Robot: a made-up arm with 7 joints.
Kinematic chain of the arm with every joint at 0, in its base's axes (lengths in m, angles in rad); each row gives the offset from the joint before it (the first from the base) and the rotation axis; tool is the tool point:
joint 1: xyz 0 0 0.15 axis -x
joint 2: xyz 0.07 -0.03 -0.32 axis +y
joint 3: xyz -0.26 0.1 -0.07 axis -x
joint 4: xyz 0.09 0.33 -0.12 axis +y
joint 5: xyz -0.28 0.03 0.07 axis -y
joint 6: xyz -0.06 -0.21 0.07 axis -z
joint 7: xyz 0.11 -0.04 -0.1 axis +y
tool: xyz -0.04 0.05 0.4
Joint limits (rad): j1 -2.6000..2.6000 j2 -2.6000..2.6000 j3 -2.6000..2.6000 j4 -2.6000..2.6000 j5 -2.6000..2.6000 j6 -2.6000..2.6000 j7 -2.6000..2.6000
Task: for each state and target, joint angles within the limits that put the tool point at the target. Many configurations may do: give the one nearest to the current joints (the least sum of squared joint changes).
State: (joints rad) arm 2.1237 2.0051 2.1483 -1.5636 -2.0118 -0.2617 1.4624
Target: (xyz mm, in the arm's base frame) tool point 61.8 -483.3 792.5
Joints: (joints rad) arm 1.7827 2.0819 2.3061 -1.8692 -2.1895 -0.1754 1.6782
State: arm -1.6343 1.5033 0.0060 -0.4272 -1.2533 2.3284 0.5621
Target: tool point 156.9 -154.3 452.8
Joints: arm -1.2958 1.3789 0.6523 -0.2801 -0.9092 2.6000 0.6038
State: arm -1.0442 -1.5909 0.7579 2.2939 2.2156 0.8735 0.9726
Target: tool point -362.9 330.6 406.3
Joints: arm -1.5474 -1.3990 0.4838 1.6203 2.3963 0.5946 0.8622
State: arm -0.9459 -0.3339 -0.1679 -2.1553 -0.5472 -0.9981 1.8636
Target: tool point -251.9 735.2 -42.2
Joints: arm -0.5585 -0.0218 -0.0056 -2.1217 -0.1068 -0.6503 1.2927
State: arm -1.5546 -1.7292 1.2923 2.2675 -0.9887 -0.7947 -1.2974
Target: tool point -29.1 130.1 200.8
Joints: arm -1.4529 -1.8643 1.2766 2.1078 -1.0624 -1.1488 -1.2650
